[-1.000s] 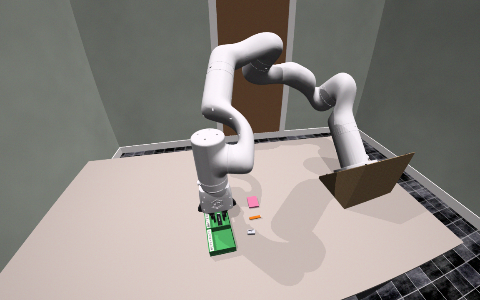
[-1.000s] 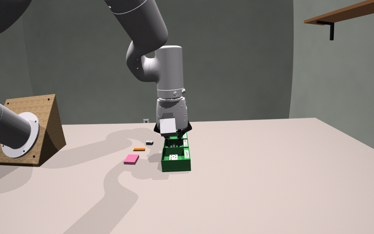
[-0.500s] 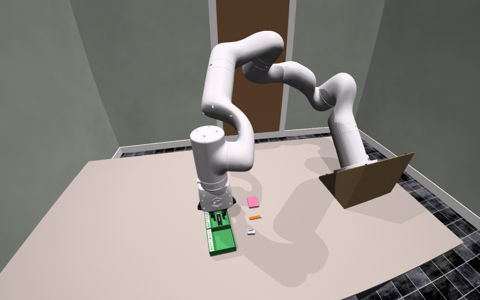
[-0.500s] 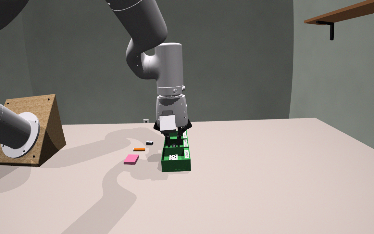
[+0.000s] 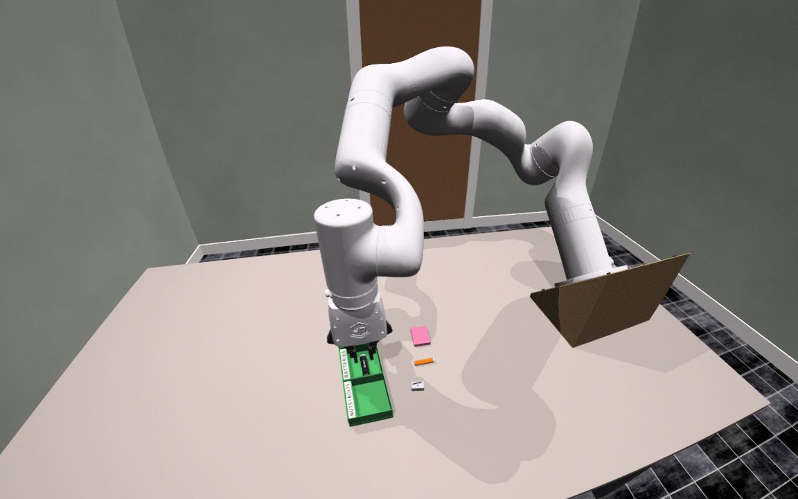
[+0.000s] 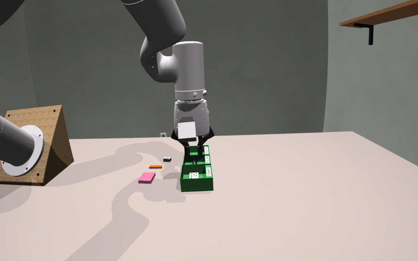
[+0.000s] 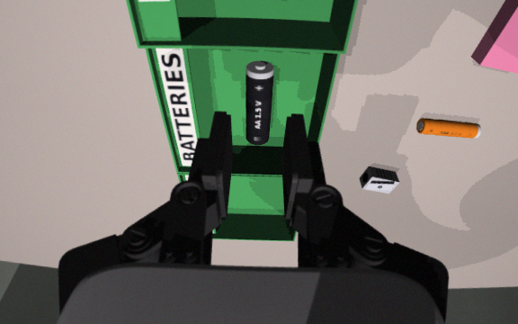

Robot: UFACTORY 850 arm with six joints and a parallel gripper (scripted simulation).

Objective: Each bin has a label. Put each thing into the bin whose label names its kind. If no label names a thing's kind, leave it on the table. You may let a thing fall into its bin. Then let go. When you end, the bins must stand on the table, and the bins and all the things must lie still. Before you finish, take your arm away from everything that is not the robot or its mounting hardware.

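Now: hand 5 cm above the black battery. Also, from my hand: orange battery 13 cm behind, 6 cm below; pink block 13 cm behind, 7 cm to the right, 6 cm below; pencil sharpener 10 cm behind, 6 cm to the left, 5 cm below.
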